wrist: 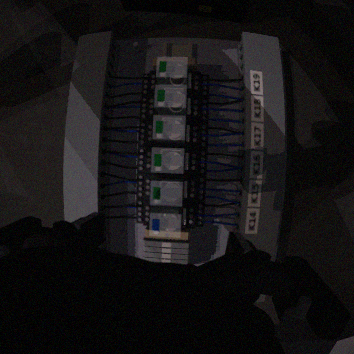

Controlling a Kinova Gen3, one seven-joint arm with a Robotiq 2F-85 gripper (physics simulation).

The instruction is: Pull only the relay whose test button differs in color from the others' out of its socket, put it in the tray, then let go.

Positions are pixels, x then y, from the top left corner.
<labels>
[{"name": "my gripper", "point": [163, 237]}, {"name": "green-button relay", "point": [163, 191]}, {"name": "green-button relay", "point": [163, 159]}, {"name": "green-button relay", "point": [165, 128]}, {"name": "green-button relay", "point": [169, 99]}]
</labels>
